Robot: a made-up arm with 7 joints.
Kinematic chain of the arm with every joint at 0, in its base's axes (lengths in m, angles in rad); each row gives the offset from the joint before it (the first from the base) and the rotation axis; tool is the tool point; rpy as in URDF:
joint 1: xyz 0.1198 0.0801 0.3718 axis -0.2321 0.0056 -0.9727
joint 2: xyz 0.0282 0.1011 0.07 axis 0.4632 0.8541 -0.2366
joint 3: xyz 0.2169 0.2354 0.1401 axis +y
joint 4: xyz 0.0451 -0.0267 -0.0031 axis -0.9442 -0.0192 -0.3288
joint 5: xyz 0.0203 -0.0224 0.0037 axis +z
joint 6: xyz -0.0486 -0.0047 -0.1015 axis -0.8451 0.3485 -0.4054
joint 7: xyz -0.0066 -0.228 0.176 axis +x
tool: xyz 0.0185 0.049 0.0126 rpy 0 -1.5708 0
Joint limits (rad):
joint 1: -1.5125..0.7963
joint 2: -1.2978..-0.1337
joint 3: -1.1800..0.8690
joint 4: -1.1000..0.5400
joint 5: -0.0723..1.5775
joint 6: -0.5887..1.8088
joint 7: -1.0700..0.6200
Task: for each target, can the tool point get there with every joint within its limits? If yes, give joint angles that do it. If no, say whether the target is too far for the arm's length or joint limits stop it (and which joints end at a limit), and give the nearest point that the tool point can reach.
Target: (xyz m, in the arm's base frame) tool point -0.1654 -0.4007 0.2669
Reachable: no: joint limits stop it (at a limit: joint 1, joint 2, joint 3, joint 4, joint 7) | nearest point -0.1976 -0.1487 0.5227 | short by 0.361 m
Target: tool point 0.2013 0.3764 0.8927
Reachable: yes | joints -0.6023 -0.4534 -0.5572 0.4121 1.1284 -0.2625 -0.8845
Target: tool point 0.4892 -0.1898 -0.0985
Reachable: no: joint limits stop it (at a limit: joint 1, joint 2, joint 3, joint 6, joint 7) | nearest point 0.5182 0.0104 0.2531 | short by 0.406 m
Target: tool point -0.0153 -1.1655 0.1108
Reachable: no: too far | nearest point -0.1852 -0.2008 0.5965 | short by 1.093 m
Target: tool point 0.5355 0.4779 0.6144
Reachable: yes | joints 0.5225 -0.5756 0.3981 0.2451 0.7466 1.4501 0.2922
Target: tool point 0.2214 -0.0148 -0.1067
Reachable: no: joint limits stop it (at a limit: joint 1, joint 2, joint 3, joint 4, joint 6, joint 7) | nearest point 0.4064 0.0535 0.2686 | short by 0.424 m
